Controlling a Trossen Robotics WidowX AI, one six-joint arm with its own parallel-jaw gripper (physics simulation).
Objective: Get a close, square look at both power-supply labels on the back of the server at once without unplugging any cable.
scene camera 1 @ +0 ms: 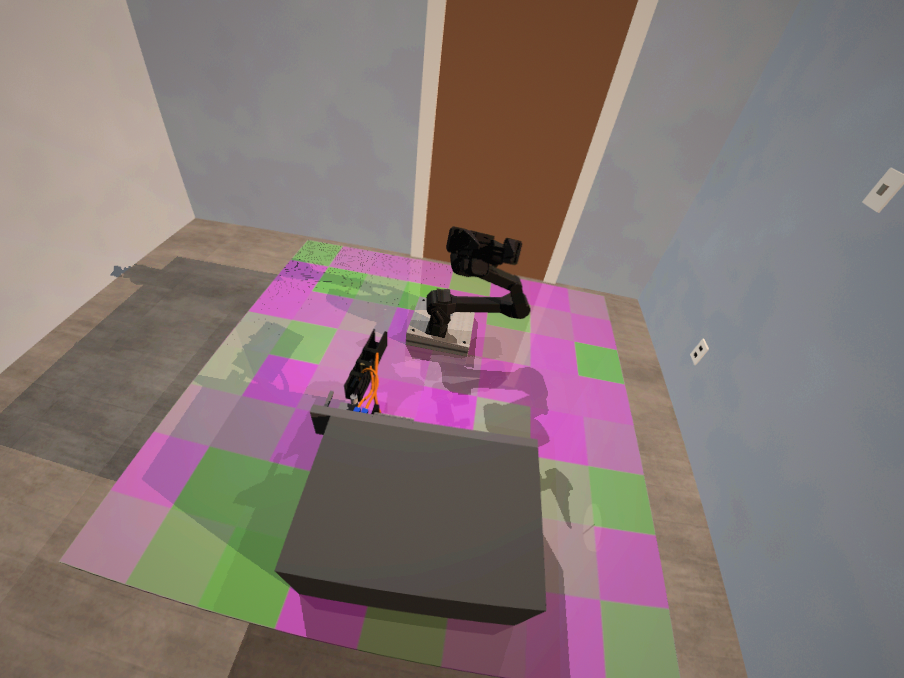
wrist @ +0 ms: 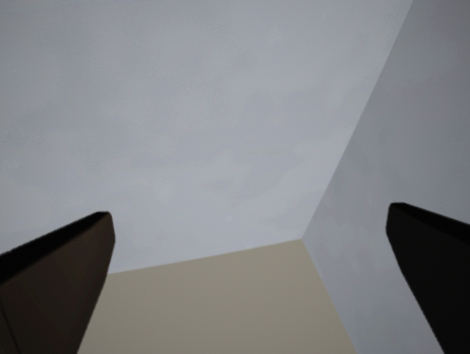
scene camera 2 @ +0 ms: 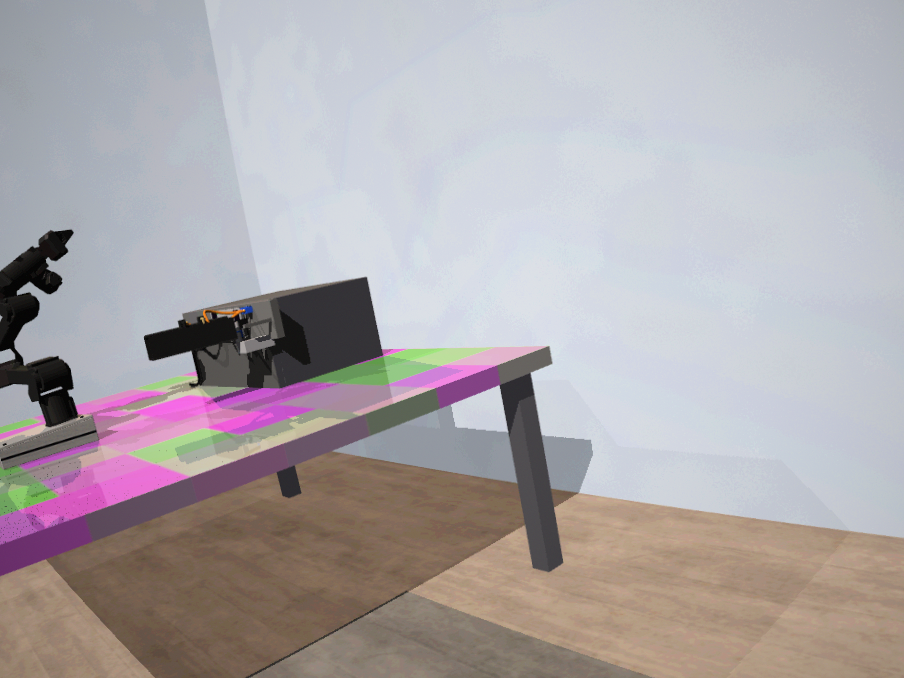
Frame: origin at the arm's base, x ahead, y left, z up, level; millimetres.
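Where they show: gripper, fingertip midpoint: (scene camera 1: 496,250) (wrist: 251,222) (scene camera 2: 64,237); arm's base at its link origin: (scene camera 1: 436,329) (scene camera 2: 61,421).
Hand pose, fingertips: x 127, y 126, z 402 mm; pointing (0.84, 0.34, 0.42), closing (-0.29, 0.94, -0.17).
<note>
Each offset is from my fingertips to the top centre of the thing. "pt": to the spot under its first point. Level surfaces: height alone.
The server (scene camera 1: 430,510) (scene camera 2: 328,328) is a large dark grey box on the table, its cabled back facing the arm's base. A black hinged bar @(244 mm down, 176 mm ahead, 256 mm right) (scene camera 1: 365,364) (scene camera 2: 169,343) sticks out from that back. Orange cables @(pt 240 mm down, 244 mm ahead, 208 mm right) (scene camera 1: 376,379) (scene camera 2: 215,312) run near it to blue plugs @(250 mm down, 334 mm ahead, 226 mm right) (scene camera 1: 360,410) (scene camera 2: 248,310). The power-supply labels cannot be made out in the scene views, and the server does not show in the wrist view. My gripper (wrist: 251,222) is open and empty, raised above the table. In scene camera 2 the gripper (scene camera 2: 65,236) tilts upward, apart from the server.
The arm's pale base (scene camera 1: 440,345) (scene camera 2: 73,436) stands on the pink and green chequered table @(450 mm down) (scene camera 1: 620,503) (scene camera 2: 467,364), across from the server's back. A brown door (scene camera 1: 525,131) stands beyond the arm. The wrist view shows blue-grey walls (wrist: 200,125) and a beige surface (wrist: 215,305).
</note>
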